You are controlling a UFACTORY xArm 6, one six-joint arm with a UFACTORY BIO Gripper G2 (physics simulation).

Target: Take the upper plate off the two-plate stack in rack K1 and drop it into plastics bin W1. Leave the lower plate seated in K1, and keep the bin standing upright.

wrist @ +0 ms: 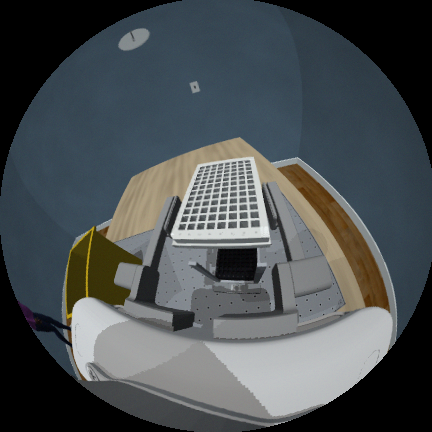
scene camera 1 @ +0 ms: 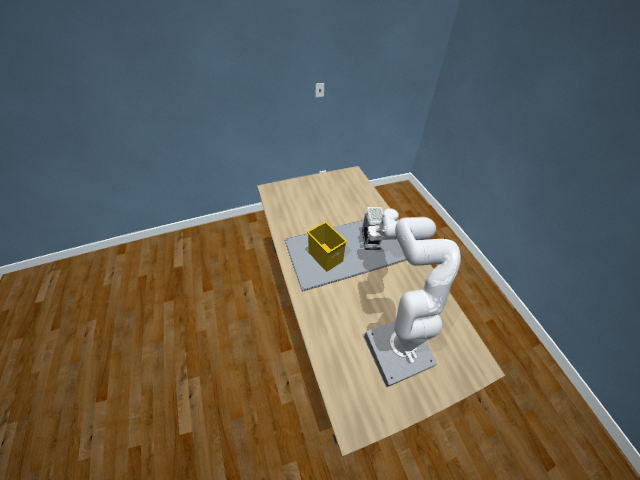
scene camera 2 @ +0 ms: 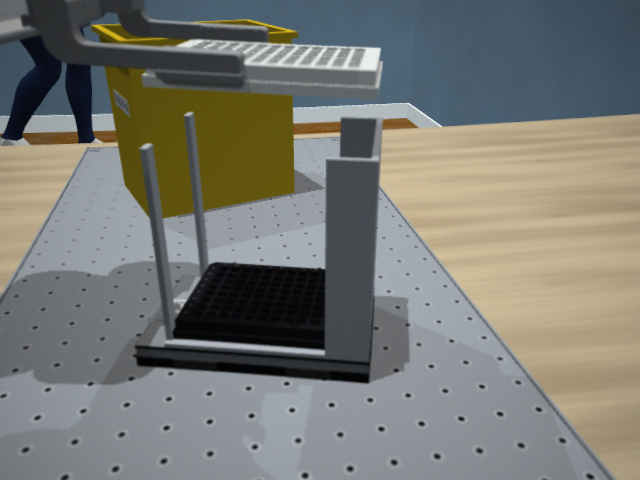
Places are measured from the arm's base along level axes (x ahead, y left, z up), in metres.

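Pixels of known places: hand, its tool point: point(wrist: 218, 210) point(scene camera 1: 377, 218) point(scene camera 2: 219, 53); arm's base, origin of its link: point(scene camera 1: 403, 343).
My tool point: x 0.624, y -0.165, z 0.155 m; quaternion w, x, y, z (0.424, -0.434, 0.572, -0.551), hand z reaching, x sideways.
Observation:
Ahead of a thing's pixels: the offset from my tool point to its middle. "spot": to the spot under its first point. Level surfaces: height alone.
The upper plate, white and gridded @(dx +0.030, dy -0.010, dz -0.007 m) point(scene camera 1: 374, 214) point(scene camera 2: 310, 55) point(wrist: 222, 200), hangs roughly level above the posts of rack K1 @(dx +0.019, dy -0.007, dz -0.124 m) point(scene camera 2: 351, 248). My gripper point(scene camera 2: 253, 51) point(wrist: 222, 192) is shut on its two long sides. The black lower plate @(dx +0.028, dy -0.009, dz -0.173 m) point(scene camera 2: 253, 304) point(wrist: 236, 263) lies flat and seated in the rack's base, apart from the white one. The tall grey end wall hides part of it in scene camera 2. Plastics bin W1, yellow and open at the top point(scene camera 1: 326, 258) point(scene camera 2: 248, 139) point(wrist: 105, 272), stands upright behind the rack in scene camera 2.
The rack and bin stand on a grey perforated board @(dz -0.200 m) point(scene camera 1: 310, 279) point(scene camera 2: 439, 413) on the wooden table @(dz -0.213 m) point(scene camera 1: 351, 413) point(scene camera 2: 542, 206). The rack's two thin posts @(spot: dx -0.049, dy -0.029, dz -0.111 m) point(scene camera 2: 157, 248) rise below the held plate. A person's legs point(scene camera 2: 31, 82) show beyond the table at the left.

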